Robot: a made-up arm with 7 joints.
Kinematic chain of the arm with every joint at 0, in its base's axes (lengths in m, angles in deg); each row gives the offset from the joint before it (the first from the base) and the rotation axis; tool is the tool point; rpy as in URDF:
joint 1: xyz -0.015 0.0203 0.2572 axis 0 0.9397 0.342
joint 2: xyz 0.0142 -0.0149 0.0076 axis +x
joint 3: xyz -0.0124 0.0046 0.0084 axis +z
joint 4: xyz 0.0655 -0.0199 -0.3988 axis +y
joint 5: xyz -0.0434 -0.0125 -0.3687 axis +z
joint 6: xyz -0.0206 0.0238 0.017 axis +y
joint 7: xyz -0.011 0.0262 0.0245 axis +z
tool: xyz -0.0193 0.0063 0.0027 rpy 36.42 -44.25 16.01
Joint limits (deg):
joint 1: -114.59..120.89
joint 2: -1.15..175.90
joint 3: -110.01..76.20
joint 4: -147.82..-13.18
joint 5: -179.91..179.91
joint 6: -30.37..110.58
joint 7: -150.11..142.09
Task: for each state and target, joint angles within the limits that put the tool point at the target. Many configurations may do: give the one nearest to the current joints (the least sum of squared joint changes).
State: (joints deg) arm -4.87 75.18 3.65 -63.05 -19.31 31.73 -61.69
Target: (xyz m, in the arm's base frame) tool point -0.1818 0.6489 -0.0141
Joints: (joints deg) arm 38.91 61.57 5.61 -28.02 -8.53 26.89 -61.15
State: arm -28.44 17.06 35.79 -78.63 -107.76 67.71 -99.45
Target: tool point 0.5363 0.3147 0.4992
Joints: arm -68.13 41.65 37.08 -54.07 -111.71 76.84 -105.54
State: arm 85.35 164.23 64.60 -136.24 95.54 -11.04 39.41
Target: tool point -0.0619 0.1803 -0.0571
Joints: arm 120.89 166.62 22.12 -147.82 106.32 -30.37 35.44
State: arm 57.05 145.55 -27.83 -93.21 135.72 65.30 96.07
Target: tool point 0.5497 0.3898 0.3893
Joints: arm 56.88 170.16 -13.29 -62.92 132.57 71.80 100.23
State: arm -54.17 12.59 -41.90 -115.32 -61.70 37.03 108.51
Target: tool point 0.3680 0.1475 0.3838
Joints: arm -38.74 42.25 14.24 -121.37 -59.65 32.93 105.23
